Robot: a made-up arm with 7 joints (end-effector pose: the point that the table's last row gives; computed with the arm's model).
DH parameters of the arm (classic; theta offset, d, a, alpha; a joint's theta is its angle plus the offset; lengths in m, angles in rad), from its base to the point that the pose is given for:
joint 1: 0 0.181 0 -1.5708
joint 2: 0 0 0 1.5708
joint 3: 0 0.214 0.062 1.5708
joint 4: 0 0 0.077 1.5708
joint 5: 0 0.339 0 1.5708
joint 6: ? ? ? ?
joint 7: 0 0.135 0 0
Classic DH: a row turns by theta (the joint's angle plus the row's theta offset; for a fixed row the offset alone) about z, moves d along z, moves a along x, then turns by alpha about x.
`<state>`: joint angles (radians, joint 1 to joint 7).
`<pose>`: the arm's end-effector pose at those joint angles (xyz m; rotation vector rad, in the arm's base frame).
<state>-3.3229 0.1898 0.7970 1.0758 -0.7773 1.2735 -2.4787</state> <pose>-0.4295 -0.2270 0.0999 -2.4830 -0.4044 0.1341</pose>
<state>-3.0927 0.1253 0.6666 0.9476 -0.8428 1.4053 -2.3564</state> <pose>-0.3786 -0.2231 0.0737 -2.2579 -0.3832 0.1248</pose>
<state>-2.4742 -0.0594 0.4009 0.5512 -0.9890 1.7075 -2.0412</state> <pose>-0.2505 -0.1920 0.0486 -1.7222 -0.3993 0.4033</pose>
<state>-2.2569 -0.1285 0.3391 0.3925 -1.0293 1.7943 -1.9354</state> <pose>-0.2112 -0.1740 0.0461 -1.5582 -0.4385 0.5724</pose>
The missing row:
joint 6: 0 0 0.106 -1.5708
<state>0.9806 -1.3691 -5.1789 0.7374 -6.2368 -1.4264 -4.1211</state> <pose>-0.3703 0.0828 0.3988 -0.2674 -1.0018 0.4430</pose>
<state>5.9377 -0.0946 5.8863 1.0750 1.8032 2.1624 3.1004</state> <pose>0.4119 -0.1603 0.3727 0.3371 1.6190 2.6058</pose>
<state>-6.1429 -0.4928 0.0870 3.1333 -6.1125 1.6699 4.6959</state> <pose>-0.1947 0.0088 0.8097 0.6622 1.1971 1.5885</pose>
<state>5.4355 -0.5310 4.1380 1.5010 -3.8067 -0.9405 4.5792</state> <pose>-0.4186 0.0663 0.1433 -1.4690 -2.4025 0.1401</pose>
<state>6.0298 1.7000 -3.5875 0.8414 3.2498 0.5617 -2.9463</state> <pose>0.0277 0.2056 0.6232 -0.4918 0.0922 0.0984</pose>
